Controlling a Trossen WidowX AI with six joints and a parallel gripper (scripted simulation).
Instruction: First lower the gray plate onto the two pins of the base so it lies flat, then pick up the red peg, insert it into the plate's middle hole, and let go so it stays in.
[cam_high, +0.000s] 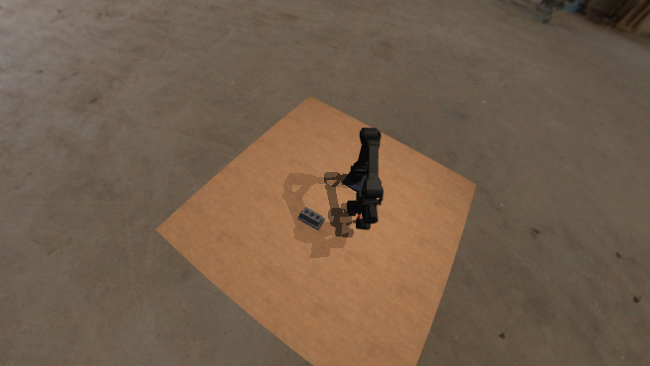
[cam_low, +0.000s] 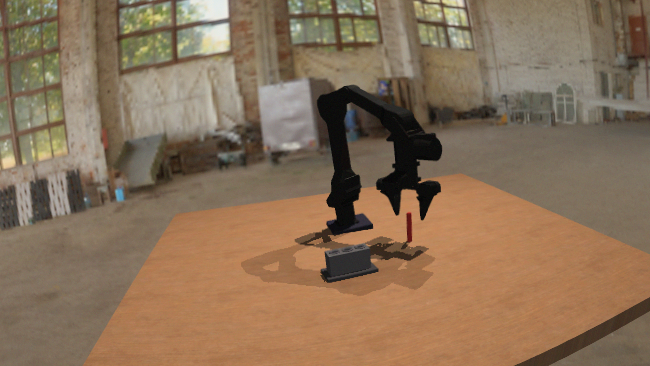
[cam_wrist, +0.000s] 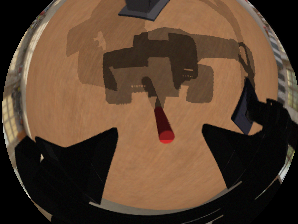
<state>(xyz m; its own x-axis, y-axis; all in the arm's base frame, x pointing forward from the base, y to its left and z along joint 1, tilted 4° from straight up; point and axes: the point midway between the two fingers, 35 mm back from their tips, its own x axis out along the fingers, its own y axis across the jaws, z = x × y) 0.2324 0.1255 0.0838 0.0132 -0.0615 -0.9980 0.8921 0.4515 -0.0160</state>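
The red peg is 3 cm below my gripper tip. Round my gripper tip: gray plate (20 cm to the right, 11 cm ahead, 2 cm below); then dark base (20 cm to the right, 11 cm ahead, 6 cm below).
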